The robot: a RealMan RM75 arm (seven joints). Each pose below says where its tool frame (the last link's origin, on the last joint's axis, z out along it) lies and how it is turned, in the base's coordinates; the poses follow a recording.
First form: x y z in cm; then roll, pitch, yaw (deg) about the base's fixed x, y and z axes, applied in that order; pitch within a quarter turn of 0, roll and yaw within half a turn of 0.
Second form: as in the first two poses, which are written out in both.
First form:
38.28 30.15 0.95 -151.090 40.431 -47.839
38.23 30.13 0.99 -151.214 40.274 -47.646
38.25 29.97 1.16 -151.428 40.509 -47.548
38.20 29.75 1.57 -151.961 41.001 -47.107
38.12 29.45 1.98 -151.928 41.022 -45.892
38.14 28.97 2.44 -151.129 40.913 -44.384
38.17 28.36 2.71 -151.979 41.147 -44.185
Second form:
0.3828 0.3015 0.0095 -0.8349 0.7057 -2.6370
0.3823 0.3013 0.0099 -0.8316 0.7029 -2.6392
0.3825 0.2997 0.0116 -0.8299 0.7070 -2.6429
0.3820 0.2975 0.0157 -0.8222 0.7156 -2.6522
0.3812 0.2945 0.0198 -0.8010 0.7160 -2.6516
0.3814 0.2897 0.0244 -0.7746 0.7141 -2.6377
0.3817 0.2836 0.0271 -0.7712 0.7182 -2.6525

